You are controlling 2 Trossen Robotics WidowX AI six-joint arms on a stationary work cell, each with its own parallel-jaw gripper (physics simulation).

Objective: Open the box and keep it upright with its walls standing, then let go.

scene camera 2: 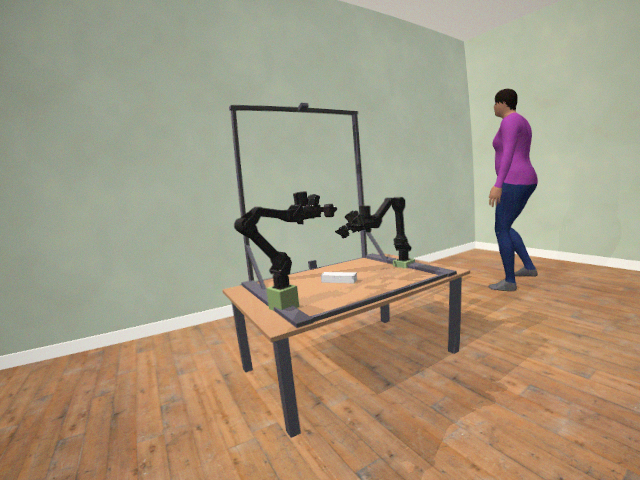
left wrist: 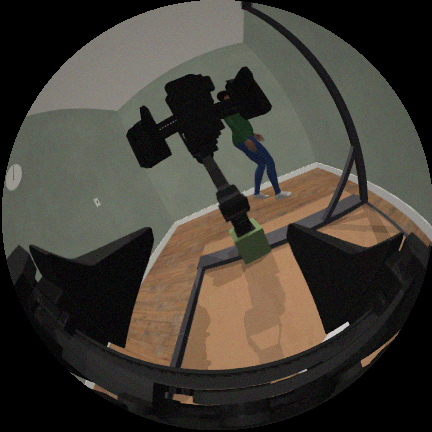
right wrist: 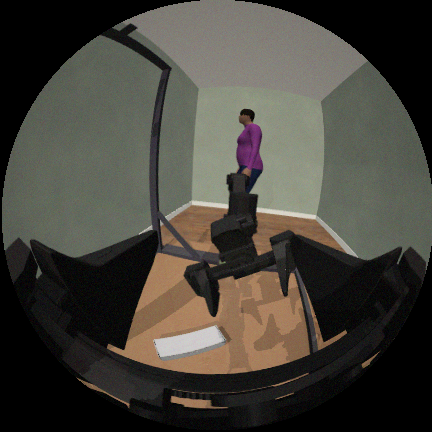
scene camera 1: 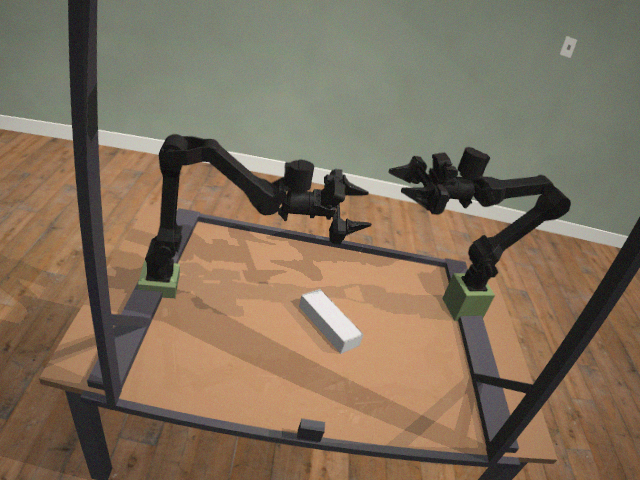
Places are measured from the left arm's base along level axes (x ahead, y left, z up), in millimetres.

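Pixels of known places: left gripper, fingertip midpoint: (scene camera 2: 340,228) (left wrist: 221,232) (right wrist: 247,306) (scene camera 1: 369,208); right gripper, fingertip midpoint: (left wrist: 196,82) (right wrist: 227,240) (scene camera 1: 395,180); left arm's base, link origin: (scene camera 2: 403,259) (scene camera 1: 159,273); right arm's base, link origin: (scene camera 2: 281,286) (left wrist: 243,228) (scene camera 1: 474,284).
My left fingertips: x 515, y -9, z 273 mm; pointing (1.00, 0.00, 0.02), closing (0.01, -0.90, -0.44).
For each thing: its top centre in the pictures, then the offset to it from my left fingertips. "*": a spot on its surface instead. Level surfaces: height alone.
- long white box, top centre: (left wrist: 341,334) (scene camera 1: 331,314) (right wrist: 188,341) (scene camera 2: 338,273) dy -101, dx -55, dz -268 mm
- white sliver, surface spot: (left wrist: 337,332) * dy -97, dx -43, dz -270 mm
- wooden table, surface height: dz -312 mm
- small dark block, top centre: (scene camera 1: 313,423) dy -450, dx -142, dz -255 mm
A long white box (scene camera 1: 329,319) (scene camera 2: 339,277) (right wrist: 190,342) lies near the middle of the table, set at a slant in scene camera 1, with a flat top and no raised flap showing. In the left wrist view a white sliver (left wrist: 337,332) shows beside a finger. My left gripper (scene camera 1: 369,208) (left wrist: 221,232) is open and empty, high above the table behind the box. My right gripper (scene camera 1: 395,180) is open and empty, higher still and to the right of the left gripper in scene camera 1. Neither gripper touches the box.
The wooden table (scene camera 1: 232,361) (scene camera 2: 305,294) has a dark frame around it, with tall posts (scene camera 1: 88,155) (scene camera 2: 238,180). A small dark block (scene camera 1: 311,429) sits on the front rail. A person in purple (scene camera 2: 514,149) (right wrist: 250,145) stands beyond the table; one in green (left wrist: 240,129) shows behind the right arm.
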